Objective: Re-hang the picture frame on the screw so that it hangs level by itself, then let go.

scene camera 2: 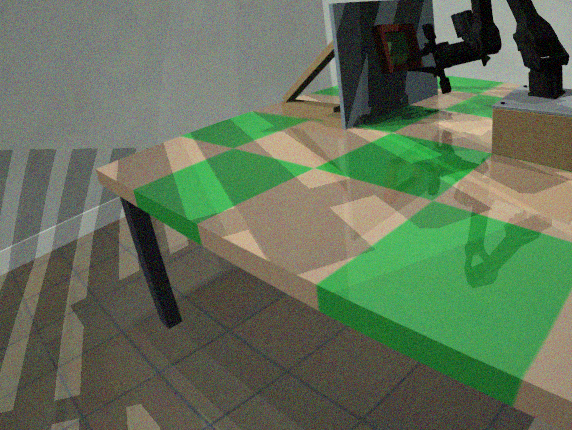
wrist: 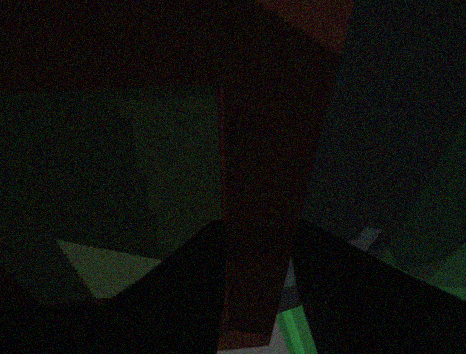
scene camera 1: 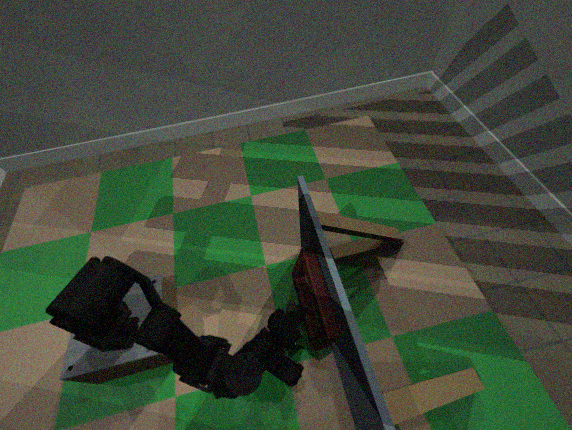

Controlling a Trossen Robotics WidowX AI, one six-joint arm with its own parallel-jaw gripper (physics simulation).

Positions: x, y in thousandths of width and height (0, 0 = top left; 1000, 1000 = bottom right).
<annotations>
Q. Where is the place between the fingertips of the gripper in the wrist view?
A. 553, 660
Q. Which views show the gripper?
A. Scene camera 2, the wrist view and scene camera 1: all of them.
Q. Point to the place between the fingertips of the gripper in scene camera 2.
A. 711, 155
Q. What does the gripper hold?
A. A dark red picture frame.
</annotations>
